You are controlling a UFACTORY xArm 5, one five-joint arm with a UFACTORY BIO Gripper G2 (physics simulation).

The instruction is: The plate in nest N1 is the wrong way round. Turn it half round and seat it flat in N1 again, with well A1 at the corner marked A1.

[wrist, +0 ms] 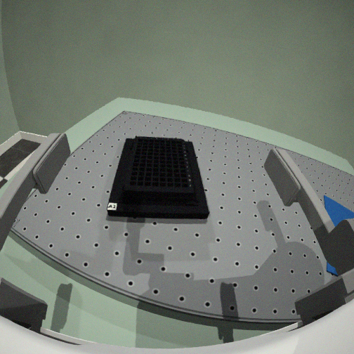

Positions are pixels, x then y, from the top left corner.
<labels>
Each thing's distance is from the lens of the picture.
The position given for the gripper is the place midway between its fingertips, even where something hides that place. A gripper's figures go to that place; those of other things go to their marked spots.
gripper (170,146): 13 cm
black well plate (158,170): 24 cm
black nest (137,208): 21 cm
</labels>
